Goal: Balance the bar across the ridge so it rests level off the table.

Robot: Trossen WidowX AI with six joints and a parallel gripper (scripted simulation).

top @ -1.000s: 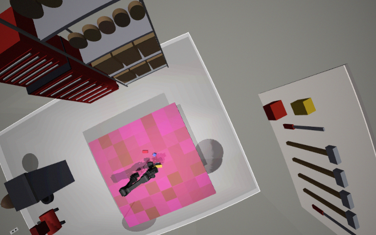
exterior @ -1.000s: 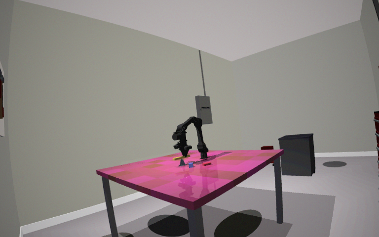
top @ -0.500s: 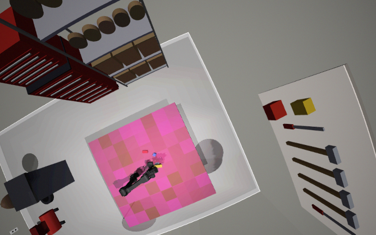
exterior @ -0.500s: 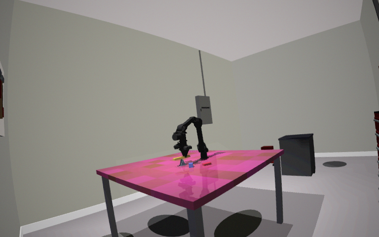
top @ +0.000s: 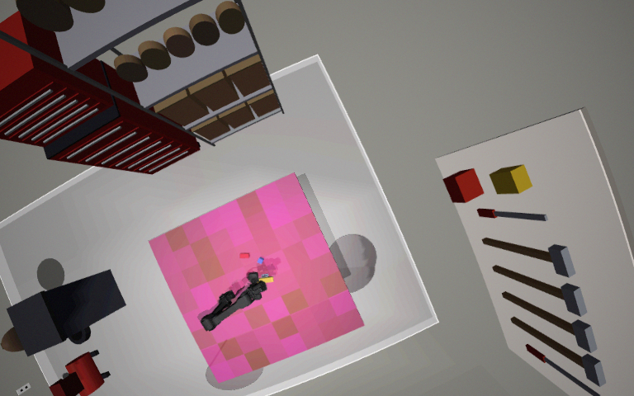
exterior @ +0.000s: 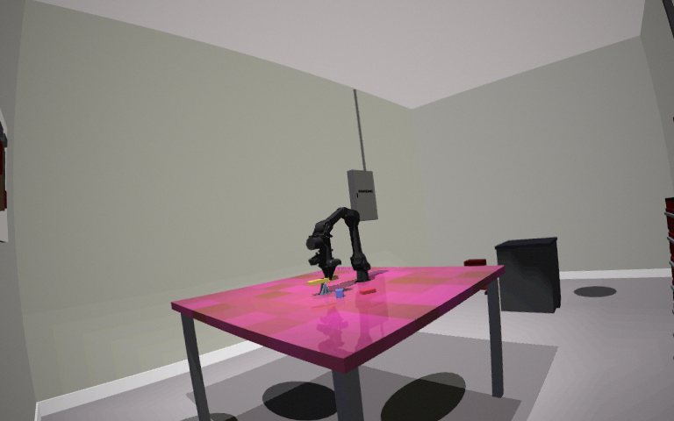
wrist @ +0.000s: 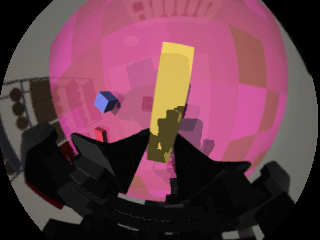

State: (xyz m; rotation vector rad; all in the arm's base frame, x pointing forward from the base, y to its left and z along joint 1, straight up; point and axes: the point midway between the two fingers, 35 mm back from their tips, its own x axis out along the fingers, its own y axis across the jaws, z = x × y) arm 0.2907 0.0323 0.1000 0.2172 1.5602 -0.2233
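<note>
Now: the yellow bar 3 cm ahead of my gripper tip and 1 cm to the right of it. Also, from my gripper tip: small blue cube (12 cm to the left, 6 cm ahead, 5 cm below); small red block (20 cm to the left, 6 cm below, 4 cm behind).
</note>
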